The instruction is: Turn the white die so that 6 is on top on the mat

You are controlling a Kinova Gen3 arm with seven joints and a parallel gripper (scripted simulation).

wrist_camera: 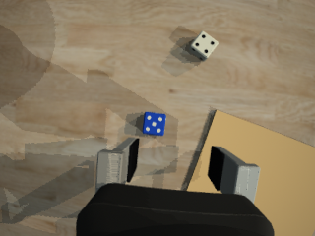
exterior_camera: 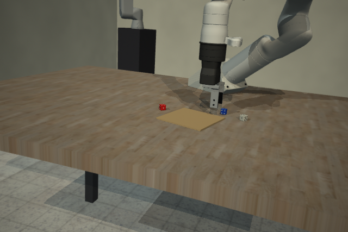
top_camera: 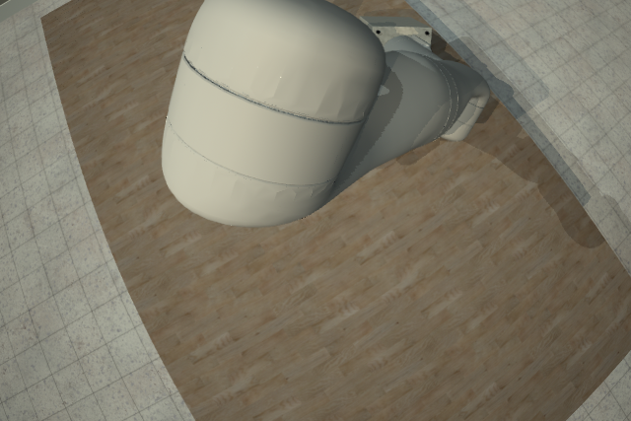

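The blue die lies 20 mm behind my hand, 20 mm to the left of it and 40 mm below it. From my hand the other things lie so: white die 90 mm to the left, 40 mm below; then tan mat 90 mm ahead, 30 mm to the right, 40 mm below; then red die 70 mm ahead, 140 mm to the right, 40 mm below.
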